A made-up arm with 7 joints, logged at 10 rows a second.
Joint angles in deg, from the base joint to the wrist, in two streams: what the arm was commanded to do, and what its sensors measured. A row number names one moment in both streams.
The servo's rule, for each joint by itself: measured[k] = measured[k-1] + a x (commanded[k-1-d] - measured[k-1]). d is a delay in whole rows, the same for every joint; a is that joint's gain. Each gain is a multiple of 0.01, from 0.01 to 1. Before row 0 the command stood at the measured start. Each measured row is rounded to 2 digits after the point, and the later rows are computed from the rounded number. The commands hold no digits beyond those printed.
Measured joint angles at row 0: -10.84, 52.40, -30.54, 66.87, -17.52, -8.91, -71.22
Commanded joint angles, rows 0 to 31: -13.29, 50.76, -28.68, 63.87, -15.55, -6.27, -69.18; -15.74, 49.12, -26.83, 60.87, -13.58, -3.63, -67.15; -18.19, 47.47, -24.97, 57.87, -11.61, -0.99, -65.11; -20.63, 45.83, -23.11, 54.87, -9.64, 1.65, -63.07; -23.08, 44.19, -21.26, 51.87, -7.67, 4.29, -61.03; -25.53, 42.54, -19.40, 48.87, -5.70, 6.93, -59.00; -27.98, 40.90, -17.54, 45.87, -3.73, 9.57, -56.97; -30.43, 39.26, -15.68, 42.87, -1.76, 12.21, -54.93; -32.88, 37.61, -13.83, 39.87, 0.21, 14.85, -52.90; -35.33, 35.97, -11.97, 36.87, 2.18, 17.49, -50.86; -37.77, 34.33, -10.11, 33.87, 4.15, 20.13, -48.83; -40.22, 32.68, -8.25, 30.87, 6.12, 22.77, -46.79; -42.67, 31.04, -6.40, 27.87, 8.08, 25.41, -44.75; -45.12, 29.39, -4.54, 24.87, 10.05, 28.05, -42.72; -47.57, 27.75, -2.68, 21.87, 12.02, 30.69, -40.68; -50.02, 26.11, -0.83, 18.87, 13.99, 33.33, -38.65; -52.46, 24.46, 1.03, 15.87, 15.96, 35.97, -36.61; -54.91, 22.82, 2.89, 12.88, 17.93, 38.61, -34.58; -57.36, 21.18, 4.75, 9.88, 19.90, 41.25, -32.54; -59.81, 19.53, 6.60, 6.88, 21.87, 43.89, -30.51; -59.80, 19.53, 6.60, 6.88, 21.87, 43.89, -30.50; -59.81, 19.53, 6.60, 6.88, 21.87, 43.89, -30.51; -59.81, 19.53, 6.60, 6.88, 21.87, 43.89, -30.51; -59.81, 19.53, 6.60, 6.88, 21.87, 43.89, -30.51; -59.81, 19.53, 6.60, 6.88, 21.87, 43.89, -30.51; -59.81, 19.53, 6.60, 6.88, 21.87, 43.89, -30.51; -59.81, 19.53, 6.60, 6.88, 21.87, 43.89, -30.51; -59.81, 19.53, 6.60, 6.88, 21.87, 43.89, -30.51; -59.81, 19.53, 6.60, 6.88, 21.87, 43.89, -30.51; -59.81, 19.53, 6.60, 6.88, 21.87, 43.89, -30.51; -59.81, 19.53, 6.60, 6.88, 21.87, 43.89, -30.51; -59.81, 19.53, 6.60, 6.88, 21.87, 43.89, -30.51
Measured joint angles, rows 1 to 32: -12.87, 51.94, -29.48, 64.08, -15.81, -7.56, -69.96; -15.25, 51.15, -27.97, 61.09, -13.87, -5.56, -68.22; -17.69, 50.12, -26.26, 58.10, -11.90, -3.23, -66.29; -20.13, 48.92, -24.46, 55.10, -9.93, -0.74, -64.29; -22.58, 47.60, -22.64, 52.10, -7.96, 1.83, -62.27; -25.03, 46.18, -20.79, 49.10, -5.99, 4.43, -60.24; -27.48, 44.70, -18.94, 46.10, -4.02, 7.05, -58.21; -29.93, 43.18, -17.08, 43.10, -2.05, 9.68, -56.18; -32.38, 41.62, -15.23, 40.10, -0.08, 12.32, -54.15; -34.83, 40.04, -13.37, 37.10, 1.89, 14.96, -52.11; -37.27, 38.44, -11.51, 34.10, 3.86, 17.60, -50.08; -39.72, 36.83, -9.65, 31.10, 5.83, 20.24, -48.04; -42.17, 35.21, -7.80, 28.10, 7.79, 22.88, -46.00; -44.62, 33.58, -5.94, 25.10, 9.76, 25.52, -43.97; -47.07, 31.95, -4.08, 22.10, 11.73, 28.16, -41.93; -49.52, 30.31, -2.23, 19.10, 13.70, 30.80, -39.90; -51.96, 28.67, -0.37, 16.10, 15.67, 33.44, -37.86; -54.41, 27.03, 1.49, 13.11, 17.64, 36.08, -35.83; -56.86, 25.39, 3.35, 10.11, 19.61, 38.72, -33.79; -59.31, 23.75, 5.20, 7.11, 21.58, 41.36, -31.76; -59.72, 22.57, 6.00, 6.90, 21.83, 42.65, -30.98; -59.79, 21.72, 6.34, 6.88, 21.86, 43.28, -30.69; -59.81, 21.11, 6.49, 6.88, 21.87, 43.59, -30.58; -59.81, 20.67, 6.55, 6.88, 21.87, 43.74, -30.54; -59.81, 20.35, 6.58, 6.88, 21.87, 43.82, -30.52; -59.81, 20.12, 6.59, 6.88, 21.87, 43.86, -30.51; -59.81, 19.95, 6.60, 6.88, 21.87, 43.88, -30.51; -59.81, 19.83, 6.60, 6.88, 21.87, 43.89, -30.51; -59.81, 19.75, 6.60, 6.88, 21.87, 43.89, -30.51; -59.81, 19.69, 6.60, 6.88, 21.87, 43.89, -30.51; -59.81, 19.65, 6.60, 6.88, 21.87, 43.89, -30.51; -59.81, 19.62, 6.60, 6.88, 21.87, 43.89, -30.51
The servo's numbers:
d 0
a 0.83 0.28 0.57 0.93 0.87 0.51 0.62

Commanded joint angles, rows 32 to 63: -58.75, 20.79, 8.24, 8.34, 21.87, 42.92, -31.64; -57.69, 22.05, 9.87, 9.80, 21.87, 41.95, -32.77; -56.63, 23.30, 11.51, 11.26, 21.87, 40.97, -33.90; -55.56, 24.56, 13.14, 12.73, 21.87, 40.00, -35.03; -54.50, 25.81, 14.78, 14.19, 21.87, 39.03, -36.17; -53.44, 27.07, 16.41, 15.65, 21.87, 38.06, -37.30; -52.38, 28.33, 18.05, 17.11, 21.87, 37.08, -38.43; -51.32, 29.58, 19.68, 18.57, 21.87, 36.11, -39.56; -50.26, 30.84, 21.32, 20.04, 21.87, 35.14, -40.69; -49.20, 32.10, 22.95, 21.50, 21.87, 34.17, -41.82; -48.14, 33.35, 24.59, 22.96, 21.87, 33.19, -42.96; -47.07, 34.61, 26.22, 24.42, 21.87, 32.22, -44.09; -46.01, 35.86, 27.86, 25.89, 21.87, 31.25, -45.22; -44.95, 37.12, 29.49, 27.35, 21.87, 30.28, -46.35; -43.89, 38.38, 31.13, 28.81, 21.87, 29.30, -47.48; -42.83, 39.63, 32.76, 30.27, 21.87, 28.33, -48.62; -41.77, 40.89, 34.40, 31.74, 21.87, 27.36, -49.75; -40.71, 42.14, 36.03, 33.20, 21.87, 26.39, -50.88; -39.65, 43.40, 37.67, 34.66, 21.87, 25.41, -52.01; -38.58, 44.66, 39.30, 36.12, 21.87, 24.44, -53.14; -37.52, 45.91, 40.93, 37.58, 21.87, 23.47, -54.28; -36.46, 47.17, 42.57, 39.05, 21.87, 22.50, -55.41; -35.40, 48.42, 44.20, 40.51, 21.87, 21.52, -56.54; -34.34, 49.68, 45.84, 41.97, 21.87, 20.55, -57.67; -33.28, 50.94, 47.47, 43.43, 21.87, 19.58, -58.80; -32.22, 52.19, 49.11, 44.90, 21.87, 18.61, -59.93; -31.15, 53.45, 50.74, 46.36, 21.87, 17.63, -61.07; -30.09, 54.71, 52.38, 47.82, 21.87, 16.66, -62.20; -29.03, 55.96, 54.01, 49.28, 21.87, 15.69, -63.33; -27.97, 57.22, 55.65, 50.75, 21.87, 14.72, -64.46; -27.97, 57.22, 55.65, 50.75, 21.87, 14.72, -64.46; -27.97, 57.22, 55.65, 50.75, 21.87, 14.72, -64.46
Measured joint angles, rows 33 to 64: -58.93, 19.95, 7.53, 8.24, 21.87, 43.40, -31.21; -57.90, 20.54, 8.86, 9.69, 21.87, 42.66, -32.18; -56.85, 21.31, 10.37, 11.15, 21.87, 41.80, -33.25; -55.78, 22.22, 11.95, 12.62, 21.87, 40.88, -34.35; -54.72, 23.23, 13.56, 14.08, 21.87, 39.94, -35.48; -53.66, 24.31, 15.18, 15.54, 21.87, 38.98, -36.61; -52.60, 25.44, 16.82, 17.00, 21.87, 38.01, -37.74; -51.54, 26.60, 18.45, 18.46, 21.87, 37.04, -38.87; -50.48, 27.79, 20.09, 19.93, 21.87, 36.07, -40.00; -49.42, 29.00, 21.72, 21.39, 21.87, 35.10, -41.13; -48.36, 30.22, 23.36, 22.85, 21.87, 34.13, -42.26; -47.29, 31.45, 24.99, 24.31, 21.87, 33.16, -43.39; -46.23, 32.68, 26.63, 25.78, 21.87, 32.19, -44.52; -45.17, 33.92, 28.26, 27.24, 21.87, 31.22, -45.65; -44.11, 35.17, 29.90, 28.70, 21.87, 30.24, -46.78; -43.05, 36.42, 31.53, 30.16, 21.87, 29.27, -47.92; -41.99, 37.67, 33.17, 31.63, 21.87, 28.30, -49.05; -40.93, 38.92, 34.80, 33.09, 21.87, 27.33, -50.18; -39.87, 40.17, 36.44, 34.55, 21.87, 26.35, -51.31; -38.80, 41.43, 38.07, 36.01, 21.87, 25.38, -52.44; -37.74, 42.68, 39.70, 37.47, 21.87, 24.41, -53.58; -36.68, 43.94, 41.34, 38.94, 21.87, 23.44, -54.71; -35.62, 45.19, 42.97, 40.40, 21.87, 22.46, -55.84; -34.56, 46.45, 44.61, 41.86, 21.87, 21.49, -56.97; -33.50, 47.71, 46.24, 43.32, 21.87, 20.52, -58.10; -32.44, 48.96, 47.88, 44.79, 21.87, 19.55, -59.23; -31.37, 50.22, 49.51, 46.25, 21.87, 18.57, -60.37; -30.31, 51.48, 51.15, 47.71, 21.87, 17.60, -61.50; -29.25, 52.73, 52.78, 49.17, 21.87, 16.63, -62.63; -28.19, 53.99, 54.42, 50.64, 21.87, 15.66, -63.76; -28.01, 54.89, 55.12, 50.74, 21.87, 15.18, -64.19; -27.98, 55.54, 55.42, 50.75, 21.87, 14.95, -64.36
